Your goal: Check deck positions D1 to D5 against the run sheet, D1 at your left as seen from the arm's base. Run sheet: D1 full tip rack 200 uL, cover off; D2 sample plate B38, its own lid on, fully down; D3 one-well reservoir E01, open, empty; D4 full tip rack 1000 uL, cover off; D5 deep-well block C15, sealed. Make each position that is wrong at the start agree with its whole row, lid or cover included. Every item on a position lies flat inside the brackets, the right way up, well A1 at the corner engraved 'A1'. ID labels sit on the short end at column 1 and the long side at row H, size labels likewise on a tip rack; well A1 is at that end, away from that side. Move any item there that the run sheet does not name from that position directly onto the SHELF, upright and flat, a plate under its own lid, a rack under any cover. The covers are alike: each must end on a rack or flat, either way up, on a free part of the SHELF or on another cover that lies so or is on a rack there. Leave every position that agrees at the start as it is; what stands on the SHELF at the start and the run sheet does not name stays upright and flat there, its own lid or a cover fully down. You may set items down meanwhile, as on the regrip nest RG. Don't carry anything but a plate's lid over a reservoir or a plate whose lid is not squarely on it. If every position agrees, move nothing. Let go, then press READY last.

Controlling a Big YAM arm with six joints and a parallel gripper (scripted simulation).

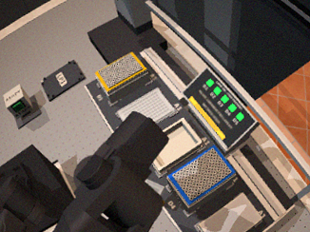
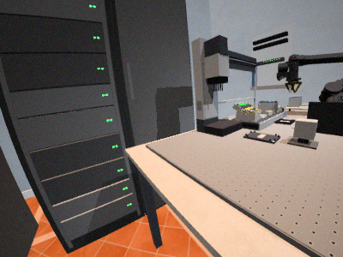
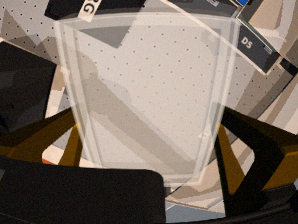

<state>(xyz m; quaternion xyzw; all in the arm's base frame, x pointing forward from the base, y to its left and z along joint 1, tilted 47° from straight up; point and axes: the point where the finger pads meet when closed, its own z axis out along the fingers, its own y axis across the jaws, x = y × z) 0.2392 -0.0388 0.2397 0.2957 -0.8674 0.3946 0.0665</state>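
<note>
The black regrip nest lies 110 mm to the left of my hand and 210 mm below it. The rest, counted from my hand: one-well reservoir (160 mm ahead, 140 mm to the left, 160 mm below); sealed block (180 mm ahead, 110 mm to the right, 150 mm below); blue-framed tip rack (170 mm ahead, 20 mm to the left, 100 mm below).
</note>
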